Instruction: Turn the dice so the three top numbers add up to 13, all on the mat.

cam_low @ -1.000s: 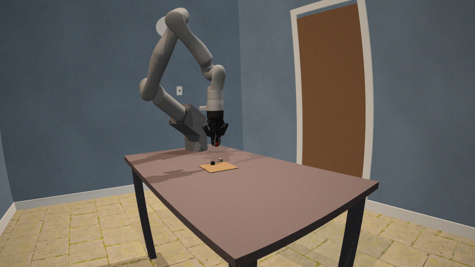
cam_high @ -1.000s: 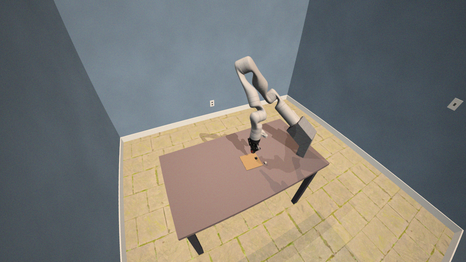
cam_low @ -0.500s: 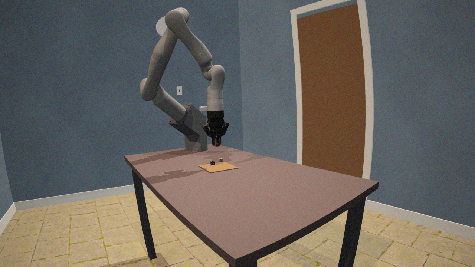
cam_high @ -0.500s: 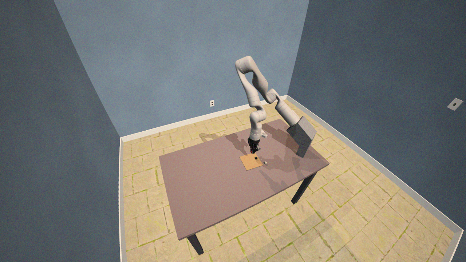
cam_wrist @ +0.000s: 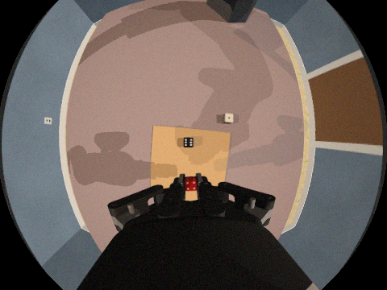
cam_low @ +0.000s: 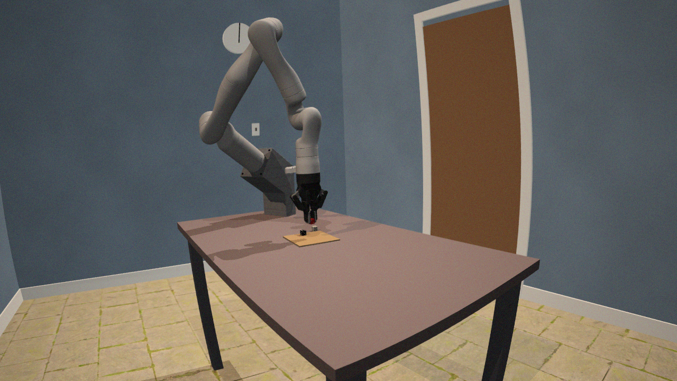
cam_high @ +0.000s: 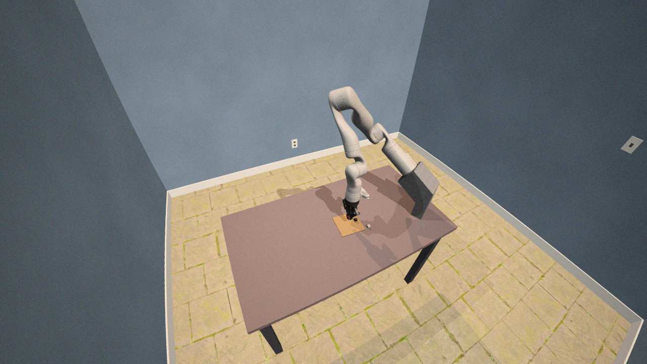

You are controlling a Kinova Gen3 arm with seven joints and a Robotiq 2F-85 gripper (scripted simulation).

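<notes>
Right now the tan mat is 7 cm below my hand. Also, from my hand: red die (1 cm below).
</notes>
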